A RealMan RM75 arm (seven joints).
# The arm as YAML. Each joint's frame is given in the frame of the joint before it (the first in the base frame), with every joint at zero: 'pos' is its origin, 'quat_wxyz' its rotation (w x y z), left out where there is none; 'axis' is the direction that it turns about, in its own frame. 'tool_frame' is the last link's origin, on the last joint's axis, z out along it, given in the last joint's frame.
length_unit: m
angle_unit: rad
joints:
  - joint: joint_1
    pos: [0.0, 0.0, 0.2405]
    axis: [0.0, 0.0, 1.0]
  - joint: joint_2
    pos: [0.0, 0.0, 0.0]
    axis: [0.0, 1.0, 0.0]
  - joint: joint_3
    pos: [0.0, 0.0, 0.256]
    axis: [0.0, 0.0, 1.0]
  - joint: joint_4
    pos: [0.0, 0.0, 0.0]
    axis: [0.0, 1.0, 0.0]
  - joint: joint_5
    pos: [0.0, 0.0, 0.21]
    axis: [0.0, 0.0, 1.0]
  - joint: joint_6
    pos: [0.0, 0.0, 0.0]
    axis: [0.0, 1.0, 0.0]
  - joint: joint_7
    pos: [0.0, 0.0, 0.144]
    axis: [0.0, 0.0, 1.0]
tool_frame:
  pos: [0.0, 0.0, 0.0]
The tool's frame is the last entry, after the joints.
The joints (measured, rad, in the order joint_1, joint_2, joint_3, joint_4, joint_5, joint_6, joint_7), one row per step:
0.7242, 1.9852, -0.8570, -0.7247, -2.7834, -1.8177, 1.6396
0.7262, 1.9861, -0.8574, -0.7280, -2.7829, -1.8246, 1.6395
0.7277, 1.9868, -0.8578, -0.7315, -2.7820, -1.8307, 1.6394
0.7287, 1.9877, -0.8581, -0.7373, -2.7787, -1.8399, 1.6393
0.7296, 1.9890, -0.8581, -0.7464, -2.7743, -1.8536, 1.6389
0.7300, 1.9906, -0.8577, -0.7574, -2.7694, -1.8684, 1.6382
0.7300, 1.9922, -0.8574, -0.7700, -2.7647, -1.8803, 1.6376
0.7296, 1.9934, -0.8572, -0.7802, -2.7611, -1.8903, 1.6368
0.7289, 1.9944, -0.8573, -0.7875, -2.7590, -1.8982, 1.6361
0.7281, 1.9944, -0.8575, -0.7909, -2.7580, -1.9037, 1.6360
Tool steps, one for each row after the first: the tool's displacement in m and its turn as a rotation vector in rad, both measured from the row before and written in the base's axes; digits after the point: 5 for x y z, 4 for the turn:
-0.00149, 0.00005, 0.00016, -0.0045, 0.0022, 0.0018
-0.00132, 0.00008, 0.00024, -0.0034, 0.0021, 0.0018
-0.00184, -0.00005, 0.00041, -0.0039, 0.0049, 0.0019
-0.00251, -0.00020, 0.00074, -0.0055, 0.0070, 0.0027
-0.00267, -0.00025, 0.00090, -0.0051, 0.0078, 0.0033
-0.00248, 0.00020, 0.00107, -0.0017, 0.0061, 0.0051
-0.00186, -0.00002, 0.00093, -0.0019, 0.0048, 0.0040
-0.00121, -0.00028, 0.00064, -0.0024, 0.0032, 0.0023
-0.00044, -0.00044, 0.00053, -0.0025, 0.0015, -0.0002

